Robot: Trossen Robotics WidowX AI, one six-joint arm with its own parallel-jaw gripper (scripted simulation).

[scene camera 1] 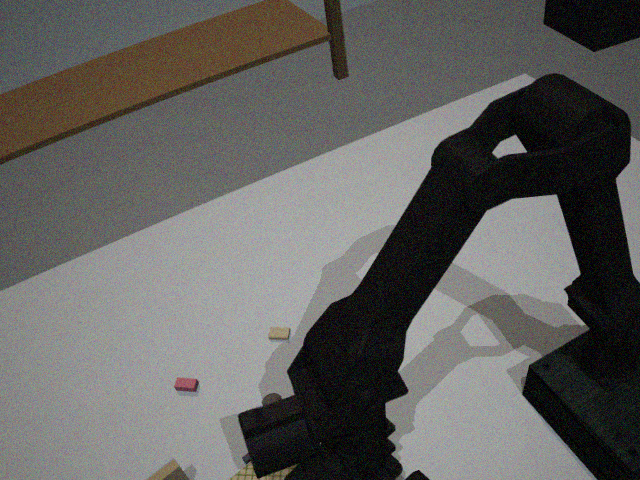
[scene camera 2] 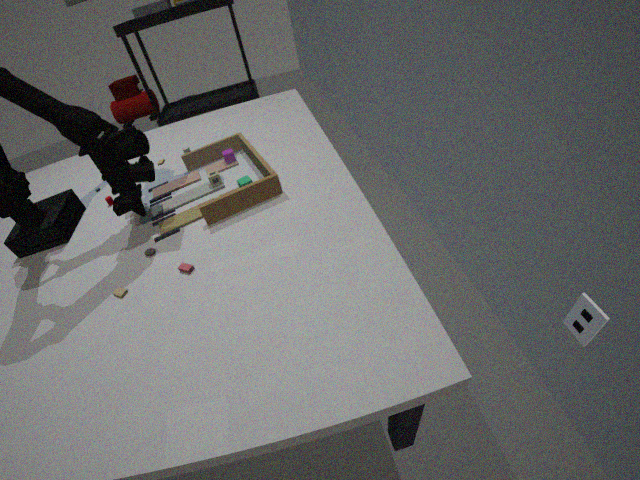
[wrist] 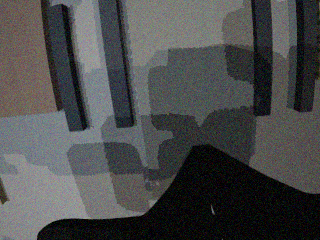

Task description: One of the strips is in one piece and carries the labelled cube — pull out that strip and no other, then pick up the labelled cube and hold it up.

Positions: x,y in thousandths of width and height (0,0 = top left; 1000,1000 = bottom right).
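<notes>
You'd see the gripper (scene camera 2: 226,449) here, and there's the gripper (wrist: 627,640) again.
</notes>
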